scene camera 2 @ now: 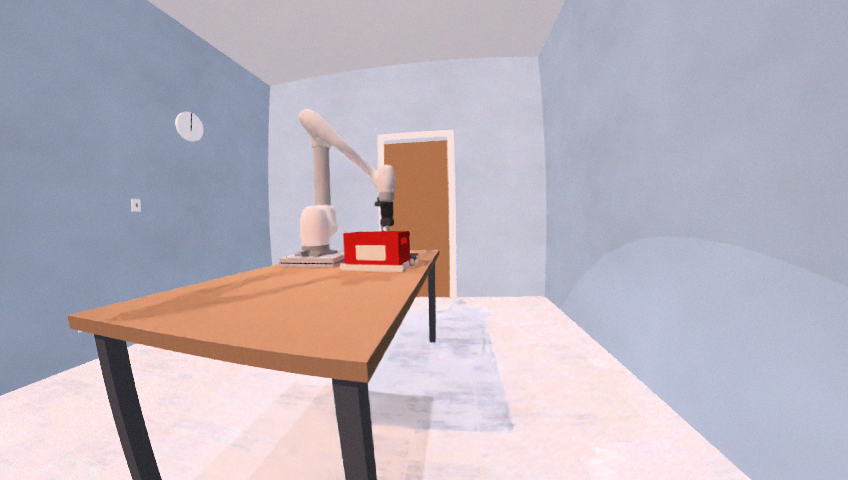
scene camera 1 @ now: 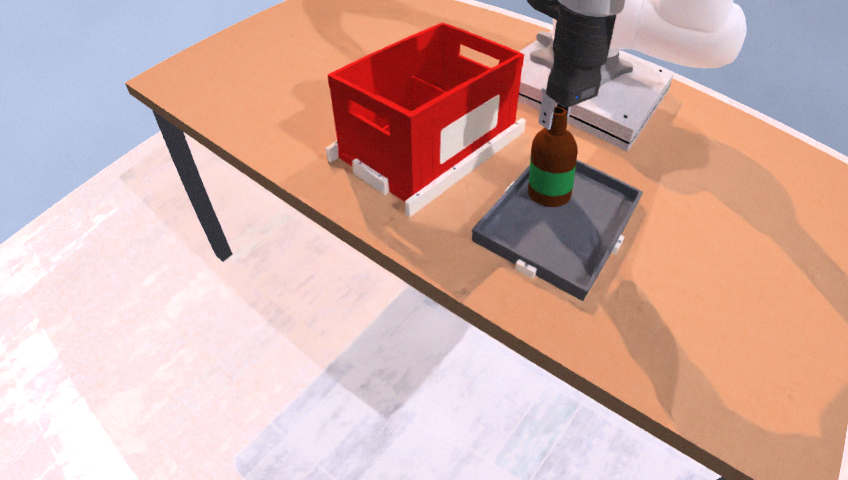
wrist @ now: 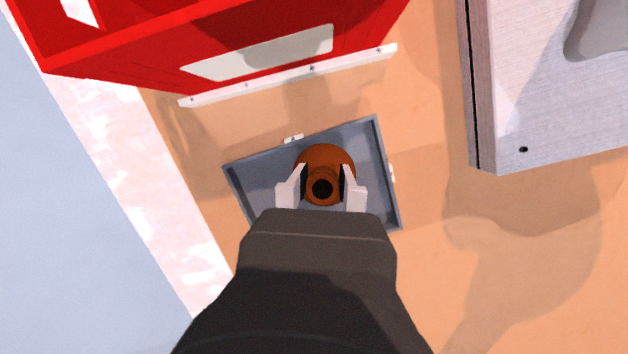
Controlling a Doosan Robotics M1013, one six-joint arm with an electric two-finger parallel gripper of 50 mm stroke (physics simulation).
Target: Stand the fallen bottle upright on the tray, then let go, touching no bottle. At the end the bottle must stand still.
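Where they show: gripper, fingertip midpoint: point(scene camera 1: 553, 122) point(wrist: 323, 175); arm's base, link origin: point(scene camera 2: 316, 254).
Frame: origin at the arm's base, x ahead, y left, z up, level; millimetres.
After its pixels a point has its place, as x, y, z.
Observation:
The brown bottle point(scene camera 1: 553, 151) {389, 204, 63} point(wrist: 324, 154) {358, 161, 68} with a green label is upright over the left back part of the grey tray point(scene camera 1: 502, 251) {518, 235, -38} point(wrist: 257, 185) {485, 227, -45}. Its base appears to rest on the tray floor. My gripper point(scene camera 1: 559, 113) {360, 176, 88} point(wrist: 323, 175) {360, 176, 88} points down and is shut on the bottle's neck, one finger on each side just below the mouth. No gap between the pads and the neck is plain to see. In scene camera 2 my gripper point(scene camera 2: 385, 228) {360, 176, 88} shows behind the red crate, which hides the bottle.
The red crate point(scene camera 1: 373, 142) {561, -10, 36} point(scene camera 2: 377, 247) {473, -121, 59} point(wrist: 125, 65) {513, 69, 97} stands beside the tray, with white strips point(scene camera 1: 467, 169) {432, 72, -38} point(wrist: 290, 75) {399, 66, -20} along its foot. Small white blocks point(scene camera 1: 526, 268) {515, 280, -36} border the tray. The robot's base plate point(scene camera 1: 630, 121) {116, 200, 3} point(wrist: 550, 135) {83, 170, 3} lies behind the tray. The table's front edge point(scene camera 1: 416, 286) {632, 179, -79} runs past both.

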